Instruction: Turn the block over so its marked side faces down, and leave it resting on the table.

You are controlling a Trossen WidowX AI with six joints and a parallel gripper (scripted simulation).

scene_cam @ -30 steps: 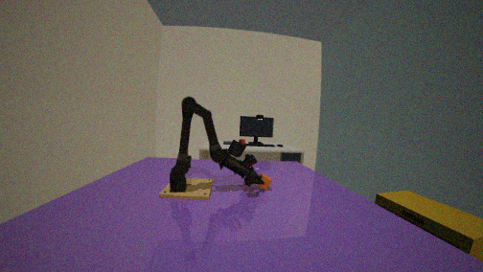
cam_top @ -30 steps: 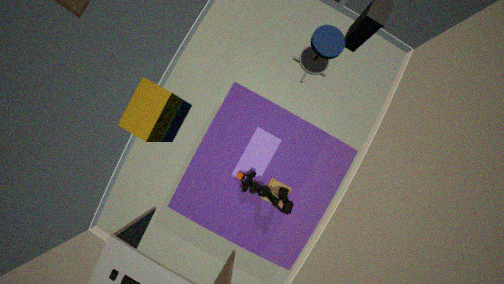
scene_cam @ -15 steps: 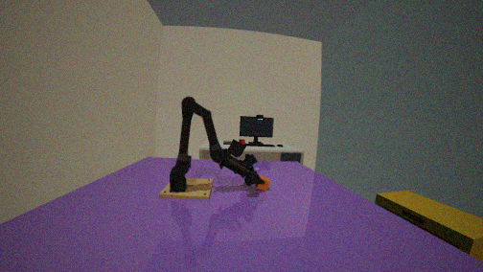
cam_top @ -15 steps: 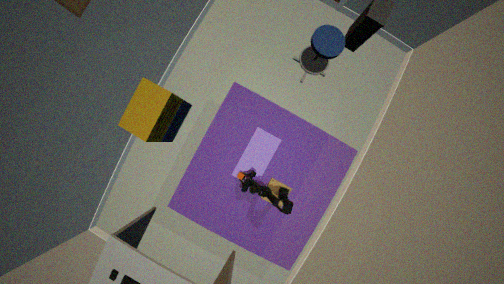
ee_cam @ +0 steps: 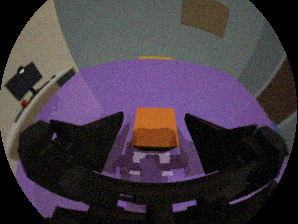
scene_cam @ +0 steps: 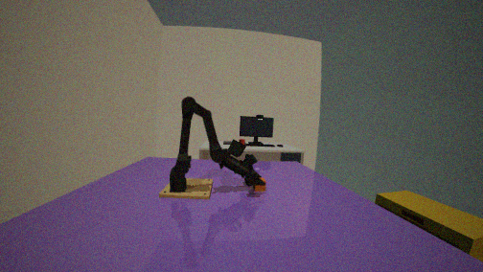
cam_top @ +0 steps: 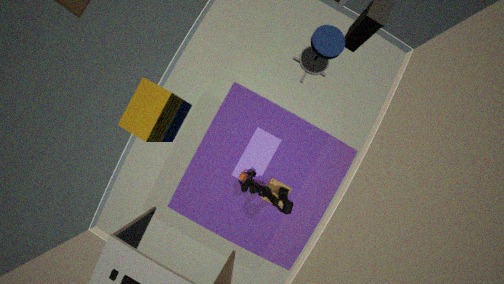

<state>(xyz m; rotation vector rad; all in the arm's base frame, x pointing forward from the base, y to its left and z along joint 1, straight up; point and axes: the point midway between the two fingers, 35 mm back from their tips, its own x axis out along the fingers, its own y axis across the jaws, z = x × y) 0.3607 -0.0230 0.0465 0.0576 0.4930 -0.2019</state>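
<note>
The block is 3 cm behind my gripper tip, 2 cm below it and 1 cm to the left of it.
</note>
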